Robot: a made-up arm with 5 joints.
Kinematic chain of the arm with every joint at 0, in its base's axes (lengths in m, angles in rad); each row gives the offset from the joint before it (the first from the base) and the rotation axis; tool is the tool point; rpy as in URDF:
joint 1: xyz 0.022 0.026 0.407 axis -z
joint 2: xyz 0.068 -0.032 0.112 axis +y
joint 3: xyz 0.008 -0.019 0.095 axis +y
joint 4: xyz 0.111 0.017 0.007 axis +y
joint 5: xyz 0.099 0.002 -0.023 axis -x
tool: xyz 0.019 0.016 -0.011 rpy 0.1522 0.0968 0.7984
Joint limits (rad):
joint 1: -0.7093..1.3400
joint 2: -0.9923..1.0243
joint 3: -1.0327..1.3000
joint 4: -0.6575..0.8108
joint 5: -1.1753..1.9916
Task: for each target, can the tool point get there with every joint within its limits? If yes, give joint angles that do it. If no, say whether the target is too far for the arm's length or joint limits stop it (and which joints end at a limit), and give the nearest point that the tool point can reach.
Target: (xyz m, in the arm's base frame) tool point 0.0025 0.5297 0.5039
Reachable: no: too far | nearest point 0.2679 0.2205 0.5039 | short by 0.408 m
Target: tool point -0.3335 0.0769 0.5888
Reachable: no: joint limits stop it (at a limit: joint 2, joint 3, joint 4, joint 5) | nearest point -0.1395 0.0491 0.7378 | short by 0.246 m
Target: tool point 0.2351 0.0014 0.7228
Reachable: yes | joints -0.0604 -0.6109 -0.2012 0.1809 1.2498
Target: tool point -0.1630 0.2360 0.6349
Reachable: no: joint limits stop it (at a limit: joint 2, joint 3, joint 4, joint 5) | nearest point -0.0859 0.1484 0.7378 | short by 0.156 m
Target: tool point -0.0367 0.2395 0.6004
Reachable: no: joint limits stop it (at a limit: joint 1, joint 2, joint 3, joint 4, joint 5) | nearest point -0.0304 0.1805 0.7378 | short by 0.150 m
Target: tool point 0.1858 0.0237 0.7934
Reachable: yes | joints -0.1000 -0.4474 -0.7528 0.1998 0.2113
